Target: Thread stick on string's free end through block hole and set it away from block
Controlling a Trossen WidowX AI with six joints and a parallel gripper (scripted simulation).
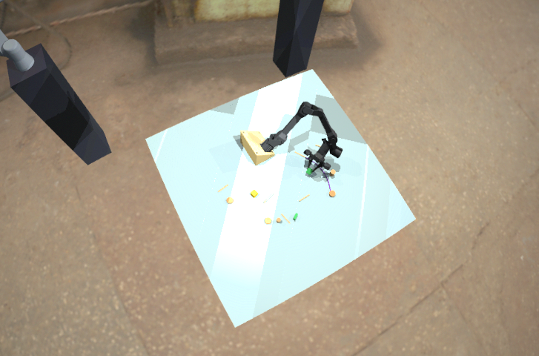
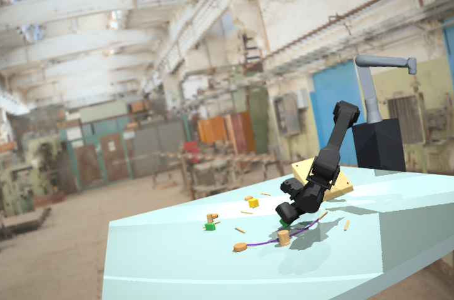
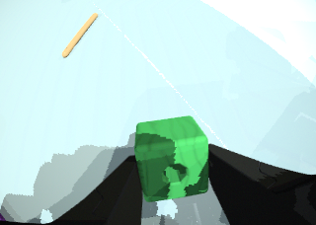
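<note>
Right now my gripper tip is right at the green cube. Round my gripper tip: thin wooden stick: 12 cm behind, 2 cm to the left, 2 cm below; round wooden button: 19 cm ahead, 5 cm to the left, 2 cm below; yellow cube: 4 cm behind, 37 cm to the right, 1 cm below.
</note>
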